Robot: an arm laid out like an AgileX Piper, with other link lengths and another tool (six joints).
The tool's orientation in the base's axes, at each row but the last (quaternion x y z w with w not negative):
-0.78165 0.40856 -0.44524 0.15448
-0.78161 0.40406 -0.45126 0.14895
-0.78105 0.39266 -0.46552 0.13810
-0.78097 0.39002 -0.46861 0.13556
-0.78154 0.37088 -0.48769 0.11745
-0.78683 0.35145 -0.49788 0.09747
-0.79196 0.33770 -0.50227 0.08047
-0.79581 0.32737 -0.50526 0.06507
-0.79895 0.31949 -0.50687 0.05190
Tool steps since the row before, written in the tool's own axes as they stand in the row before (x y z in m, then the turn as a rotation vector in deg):
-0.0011 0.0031 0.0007 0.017 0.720 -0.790
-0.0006 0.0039 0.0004 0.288 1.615 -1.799
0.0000 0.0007 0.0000 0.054 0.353 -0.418
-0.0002 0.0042 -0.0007 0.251 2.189 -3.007
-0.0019 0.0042 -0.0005 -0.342 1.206 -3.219
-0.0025 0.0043 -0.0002 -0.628 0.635 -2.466
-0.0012 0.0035 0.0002 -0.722 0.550 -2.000
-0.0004 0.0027 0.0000 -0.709 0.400 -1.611
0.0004 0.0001 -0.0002 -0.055 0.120 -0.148
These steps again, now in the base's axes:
-0.0013 -0.0011 -0.0029 -1.006 -0.362 0.013
-0.0018 -0.0020 -0.0029 -2.212 -0.999 0.190
-0.0003 -0.0005 -0.0004 -0.506 -0.208 0.049
-0.0027 -0.0025 -0.0022 -3.510 -1.165 0.469
-0.0029 -0.0015 -0.0033 -3.381 -0.030 0.710
-0.0028 -0.0015 -0.0039 -2.552 0.427 0.428
-0.0017 -0.0020 -0.0026 -2.143 0.451 0.173
-0.0013 -0.0019 -0.0015 -1.741 0.471 0.061
-0.0001 -0.0003 0.0004 -0.195 -0.028 -0.020

